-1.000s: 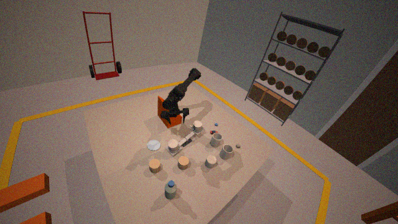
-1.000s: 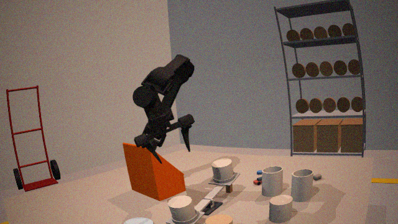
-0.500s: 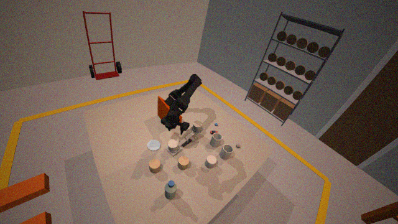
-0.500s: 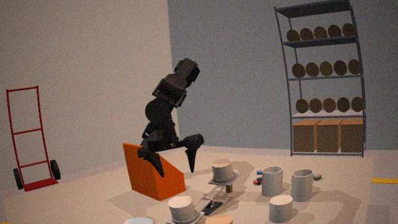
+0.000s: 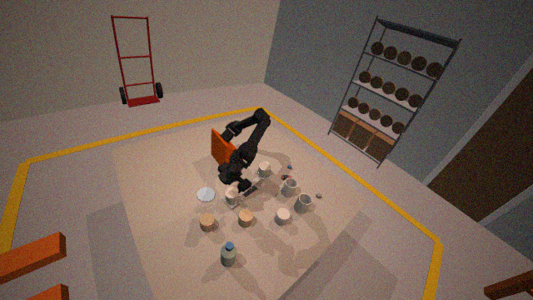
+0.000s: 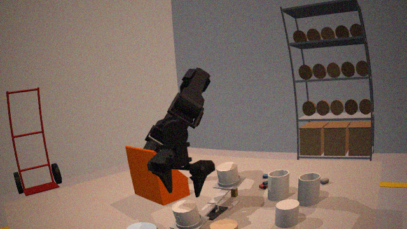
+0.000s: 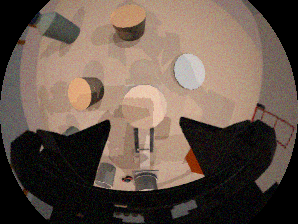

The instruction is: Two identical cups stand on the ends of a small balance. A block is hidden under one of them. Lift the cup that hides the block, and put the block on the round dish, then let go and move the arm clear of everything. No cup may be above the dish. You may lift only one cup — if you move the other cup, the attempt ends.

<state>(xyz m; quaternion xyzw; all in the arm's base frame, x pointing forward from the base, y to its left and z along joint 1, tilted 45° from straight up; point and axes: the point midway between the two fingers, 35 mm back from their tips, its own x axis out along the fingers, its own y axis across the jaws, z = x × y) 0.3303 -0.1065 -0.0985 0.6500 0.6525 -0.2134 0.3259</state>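
Now: gripper tip 80 mm above the small grey block. Also, from my gripper tip: bottle 260 mm ahead, 200 mm to the right, 10 mm below; round dish 120 mm below, 110 mm behind, 100 mm to the right; balance 130 mm to the left, 90 mm below, 20 mm behind.
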